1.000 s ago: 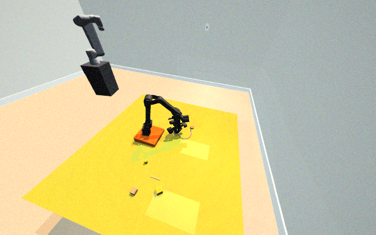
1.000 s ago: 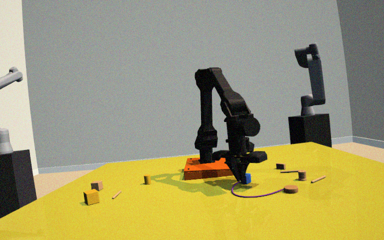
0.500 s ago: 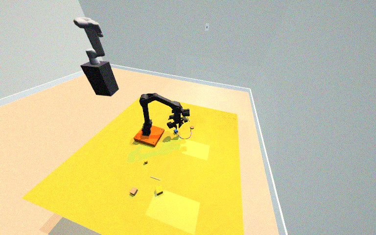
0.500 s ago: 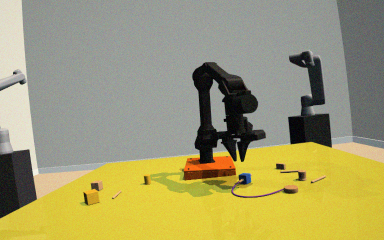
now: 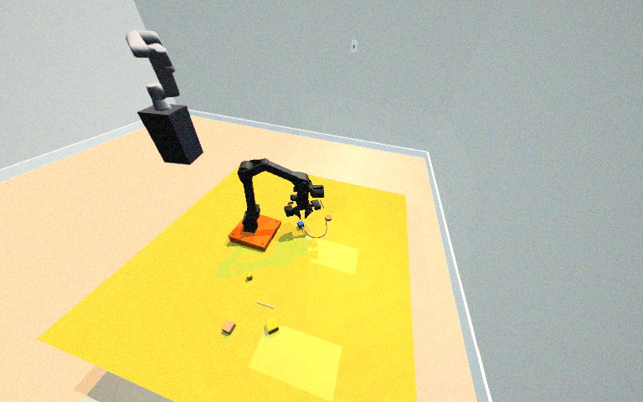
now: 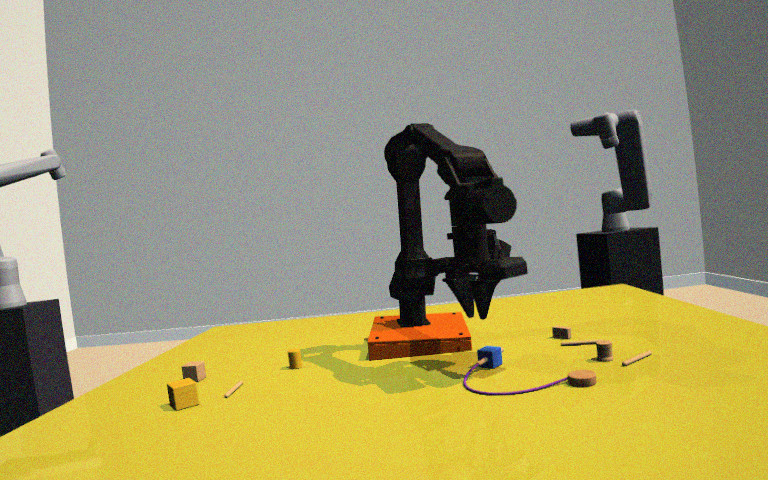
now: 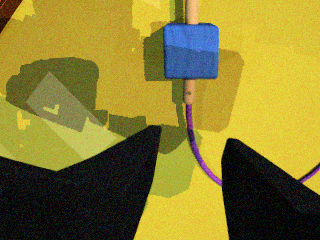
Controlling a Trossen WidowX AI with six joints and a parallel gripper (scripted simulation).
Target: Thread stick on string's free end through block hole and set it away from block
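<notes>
My gripper tip is now 70 mm above the blue block, 20 mm to the right of it and 10 mm past it. The rest, counted from my gripper tip: yellow cylinder 320 mm to the right, 190 mm behind, 70 mm below; wooden cylinder 190 mm to the left, 70 mm below, 60 mm ahead; round wooden button 140 mm ahead, 110 mm to the left, 80 mm below.
</notes>
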